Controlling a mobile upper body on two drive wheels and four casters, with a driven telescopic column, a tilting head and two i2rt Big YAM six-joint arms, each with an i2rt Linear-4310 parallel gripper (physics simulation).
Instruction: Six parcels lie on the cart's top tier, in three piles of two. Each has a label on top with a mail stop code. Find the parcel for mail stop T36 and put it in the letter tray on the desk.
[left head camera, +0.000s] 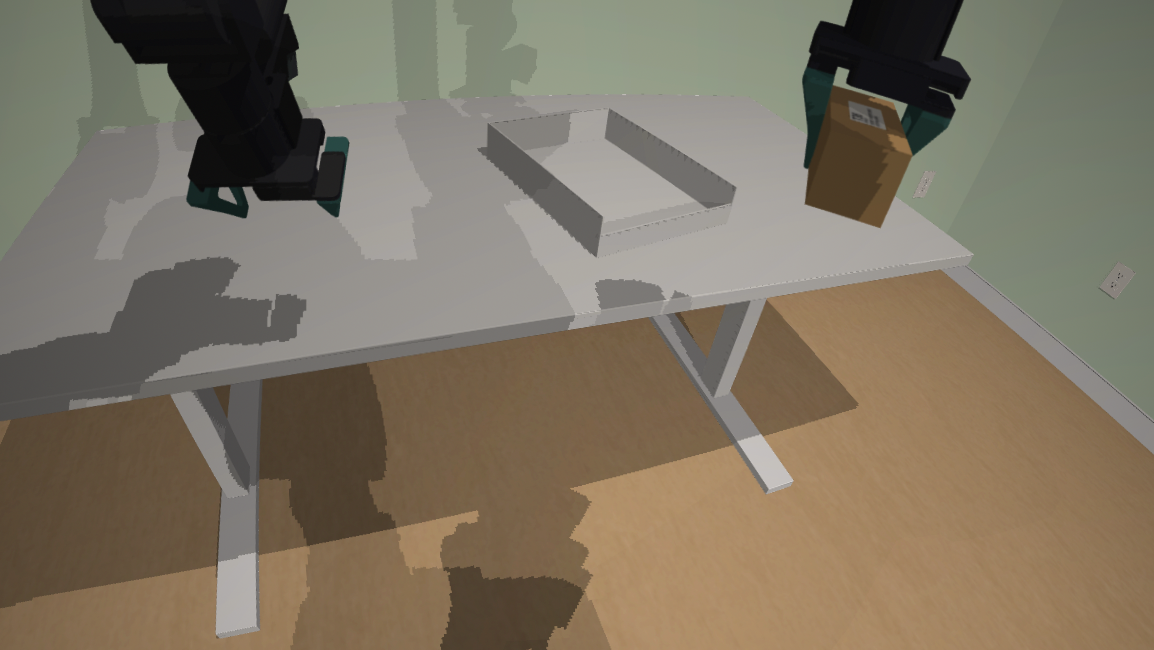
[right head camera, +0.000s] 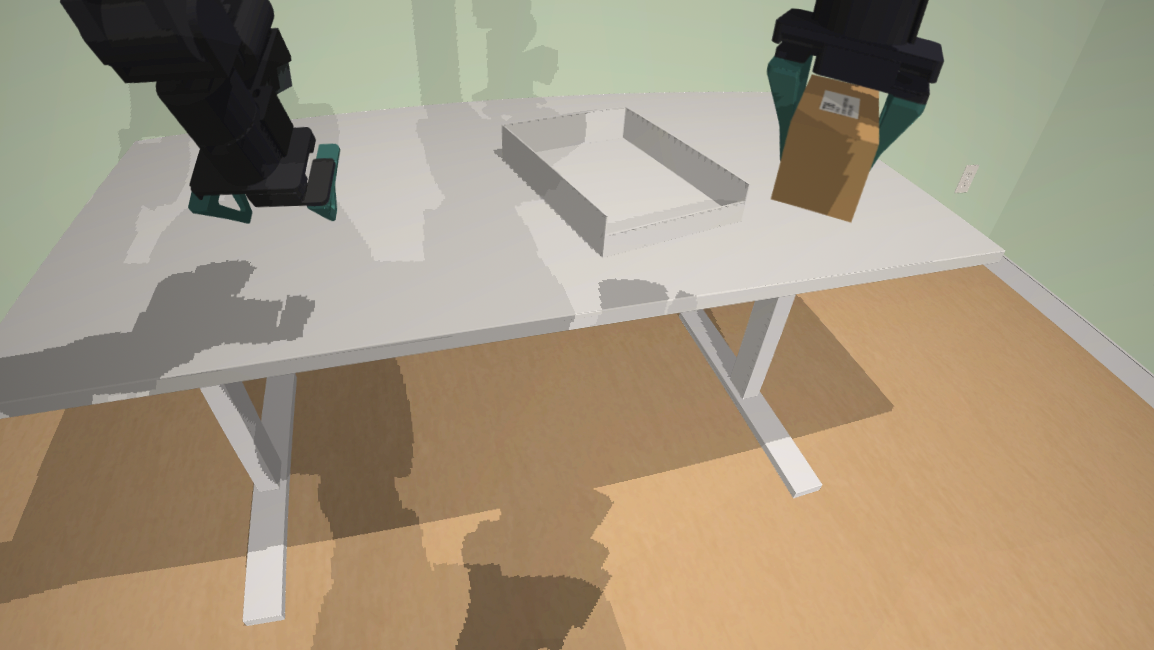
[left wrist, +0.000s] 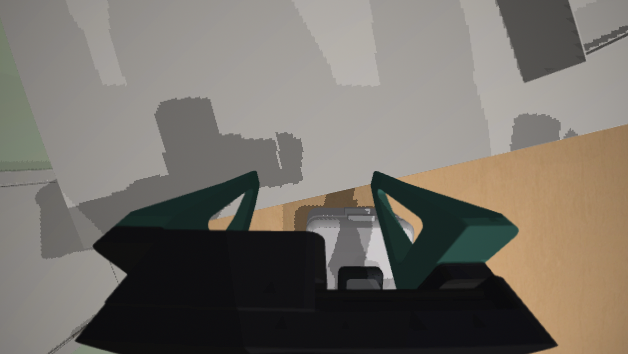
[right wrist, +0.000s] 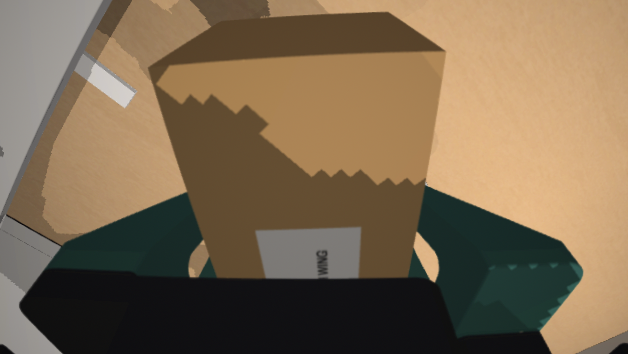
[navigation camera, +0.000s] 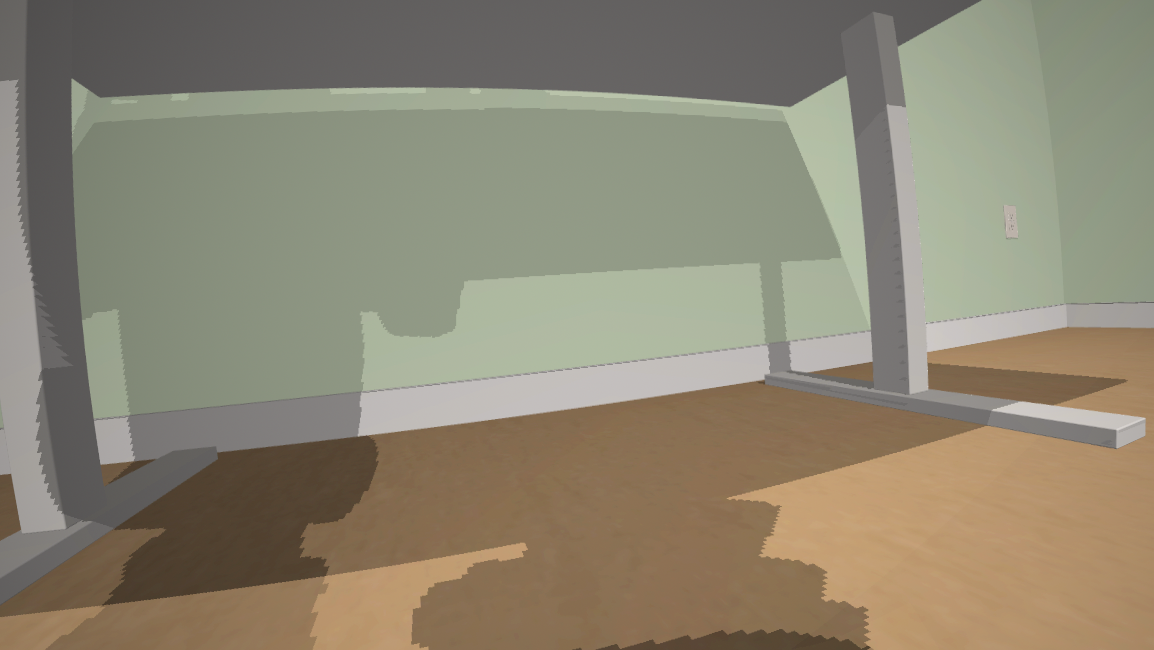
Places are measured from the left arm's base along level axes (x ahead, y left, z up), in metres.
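Where they show: left gripper, fingertip midpoint: (left head camera: 291, 211) (right head camera: 291, 216) (left wrist: 315, 177).
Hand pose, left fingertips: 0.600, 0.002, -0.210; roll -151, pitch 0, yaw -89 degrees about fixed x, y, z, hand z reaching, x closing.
Note:
Each offset is from my left fingertips to the top centre of the thing, as dx, dy, dz. Level surfaces: height alone.
My right gripper (left head camera: 860, 149) (right head camera: 827, 145) is shut on a brown parcel {-0.147, -0.451, +0.182} (left head camera: 854, 173) (right head camera: 822, 169) (right wrist: 310, 150) and holds it in the air near the right end of the desk {dz -0.146} (left head camera: 452, 298) (right head camera: 460, 298), to the right of the letter tray. The parcel's white label is partly hidden in the right wrist view, where the word "WING" shows; its mail stop code cannot be read. The grey letter tray {+0.354, -0.379, -0.081} (left head camera: 541, 190) (right head camera: 553, 190) stands on the desk, and part of its wall (left wrist: 545, 40) shows in the left wrist view. My left gripper (left head camera: 292, 211) (right head camera: 288, 216) (left wrist: 315, 177) is open and empty, left of the tray. The cart does not show.
The desk's front edge faces me. Its legs (left head camera: 239, 524) (right head camera: 266, 524) (navigation camera: 896, 242) stand on feet that reach out over the wooden floor {dz -0.866} (left head camera: 928, 484) (navigation camera: 969, 549). A green wall (left head camera: 662, 48) (navigation camera: 484, 185) stands behind the desk, and another wall is at the right.

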